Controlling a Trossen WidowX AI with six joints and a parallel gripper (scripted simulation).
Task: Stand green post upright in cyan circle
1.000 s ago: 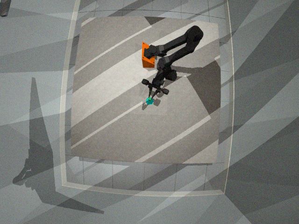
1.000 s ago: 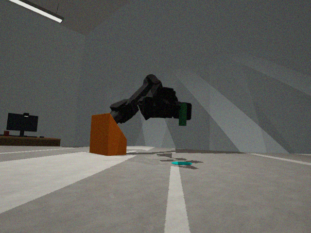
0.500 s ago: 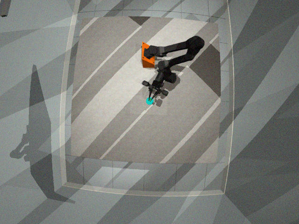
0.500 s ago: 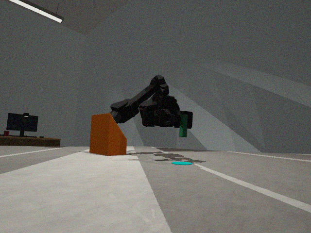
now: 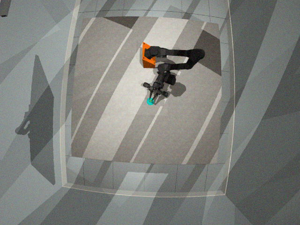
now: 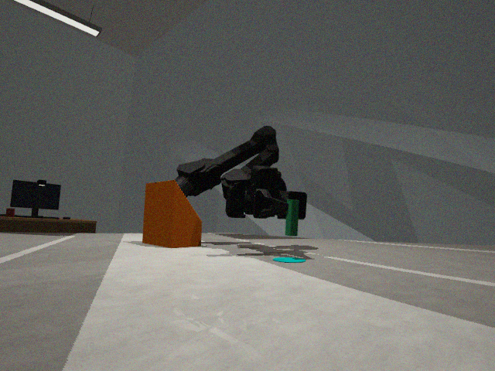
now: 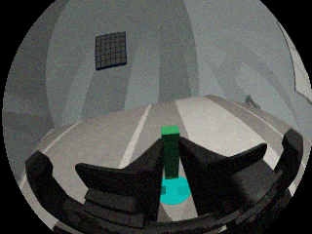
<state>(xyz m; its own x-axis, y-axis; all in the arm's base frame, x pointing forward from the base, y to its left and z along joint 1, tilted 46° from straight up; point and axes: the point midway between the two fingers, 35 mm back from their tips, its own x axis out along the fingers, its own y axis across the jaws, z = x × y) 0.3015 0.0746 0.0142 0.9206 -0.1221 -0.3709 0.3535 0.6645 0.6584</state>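
My gripper tip is now 100 mm above the cyan circle. Round my gripper tip: green post: 20 mm below.
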